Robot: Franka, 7 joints.
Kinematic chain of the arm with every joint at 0, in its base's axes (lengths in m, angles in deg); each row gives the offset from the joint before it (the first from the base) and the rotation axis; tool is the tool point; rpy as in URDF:
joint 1: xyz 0 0 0.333 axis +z
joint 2: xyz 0 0 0 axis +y
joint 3: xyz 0 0 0.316 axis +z
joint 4: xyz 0.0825 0 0 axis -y
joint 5: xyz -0.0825 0 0.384 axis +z
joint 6: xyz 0 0 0 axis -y
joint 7: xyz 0.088 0 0 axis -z
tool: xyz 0 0 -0.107 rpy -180 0 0
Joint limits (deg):
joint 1: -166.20..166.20
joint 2: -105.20..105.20
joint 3: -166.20..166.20
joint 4: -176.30..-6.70
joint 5: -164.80..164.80
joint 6: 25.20..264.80
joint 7: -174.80..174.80
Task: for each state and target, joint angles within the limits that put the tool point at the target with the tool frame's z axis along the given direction. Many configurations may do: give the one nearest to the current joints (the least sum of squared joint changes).
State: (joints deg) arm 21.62 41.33 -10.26 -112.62 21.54 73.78 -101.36
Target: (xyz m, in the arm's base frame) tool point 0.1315 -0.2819 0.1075 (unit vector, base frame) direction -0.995 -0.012 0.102
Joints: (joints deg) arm 13.97 53.79 -49.99 -144.74 -21.42 104.17 -101.36
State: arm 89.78 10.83 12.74 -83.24 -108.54 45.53 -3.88
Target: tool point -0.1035 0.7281 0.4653 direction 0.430 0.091 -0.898
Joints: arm 75.71 44.19 46.20 -59.73 -55.71 87.44 -3.88
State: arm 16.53 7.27 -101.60 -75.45 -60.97 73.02 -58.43
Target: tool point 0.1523 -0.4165 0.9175 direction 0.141 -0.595 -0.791
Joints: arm 22.92 -21.36 -57.52 -58.39 -40.60 83.76 -58.43
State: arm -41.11 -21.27 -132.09 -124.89 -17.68 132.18 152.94
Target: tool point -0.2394 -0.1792 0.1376 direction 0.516 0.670 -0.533
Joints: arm -18.57 -26.23 -126.93 -148.67 -28.59 100.17 152.94
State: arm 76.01 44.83 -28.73 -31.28 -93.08 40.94 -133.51
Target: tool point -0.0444 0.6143 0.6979 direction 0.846 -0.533 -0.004
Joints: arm 112.09 39.19 -12.34 -41.03 -92.36 44.80 -133.51
